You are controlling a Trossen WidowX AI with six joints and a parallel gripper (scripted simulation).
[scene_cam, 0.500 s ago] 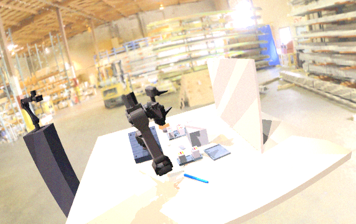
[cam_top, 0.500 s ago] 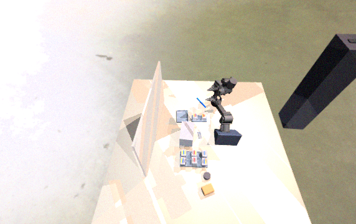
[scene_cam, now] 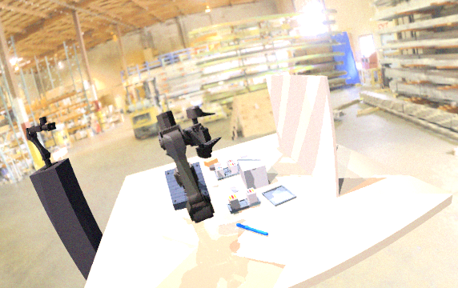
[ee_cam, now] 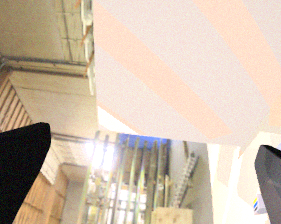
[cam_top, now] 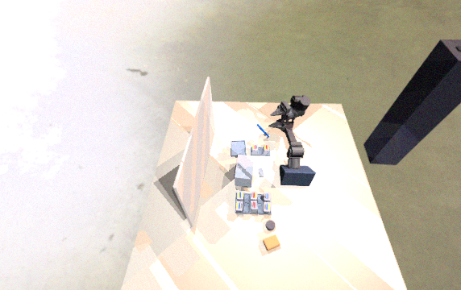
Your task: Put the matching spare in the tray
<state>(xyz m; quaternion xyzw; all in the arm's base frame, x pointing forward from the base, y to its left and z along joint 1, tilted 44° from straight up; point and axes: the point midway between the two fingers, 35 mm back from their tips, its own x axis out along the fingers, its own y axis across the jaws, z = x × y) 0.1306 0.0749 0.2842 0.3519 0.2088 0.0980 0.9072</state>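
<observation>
Right now my gripper tip is 310 mm to the right of the grey spare block, 290 mm above it and 60 mm short of it. Round my gripper tip: mounted unit (280 mm below, 160 mm to the left, 120 mm ahead); then small rack (330 mm below, 30 mm to the right, 20 mm ahead); then flat grey-blue tray (330 mm below, 170 mm ahead, 50 mm to the right).
</observation>
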